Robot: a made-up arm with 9 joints. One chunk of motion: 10 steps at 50 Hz.
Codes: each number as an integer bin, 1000 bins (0 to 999) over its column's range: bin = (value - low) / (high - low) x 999, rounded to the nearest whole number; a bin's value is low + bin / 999 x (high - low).
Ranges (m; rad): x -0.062..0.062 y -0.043..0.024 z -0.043..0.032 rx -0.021..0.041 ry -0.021..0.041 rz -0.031..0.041
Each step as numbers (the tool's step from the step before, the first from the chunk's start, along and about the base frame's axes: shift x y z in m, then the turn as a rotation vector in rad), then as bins.
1 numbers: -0.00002 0.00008 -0.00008 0.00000 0.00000 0.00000
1 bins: 499 642 572 338 338 430
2 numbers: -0.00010 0.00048 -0.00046 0.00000 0.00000 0.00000
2 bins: 499 648 567 338 338 430
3 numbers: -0.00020 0.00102 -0.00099 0.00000 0.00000 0.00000
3 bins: 498 656 560 338 338 430
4 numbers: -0.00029 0.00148 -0.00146 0.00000 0.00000 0.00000
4 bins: 497 663 553 338 338 430
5 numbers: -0.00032 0.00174 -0.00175 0.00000 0.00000 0.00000
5 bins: 497 667 549 338 338 430
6 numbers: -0.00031 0.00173 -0.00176 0.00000 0.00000 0.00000
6 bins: 497 667 549 338 338 430
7 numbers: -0.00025 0.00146 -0.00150 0.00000 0.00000 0.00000
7 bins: 497 663 553 338 338 430
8 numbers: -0.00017 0.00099 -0.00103 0.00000 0.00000 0.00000
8 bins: 498 656 559 338 338 430
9 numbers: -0.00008 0.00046 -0.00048 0.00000 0.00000 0.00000
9 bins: 499 648 566 338 338 430
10 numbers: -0.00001 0.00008 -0.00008 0.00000 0.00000 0.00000
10 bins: 499 642 572 338 338 430
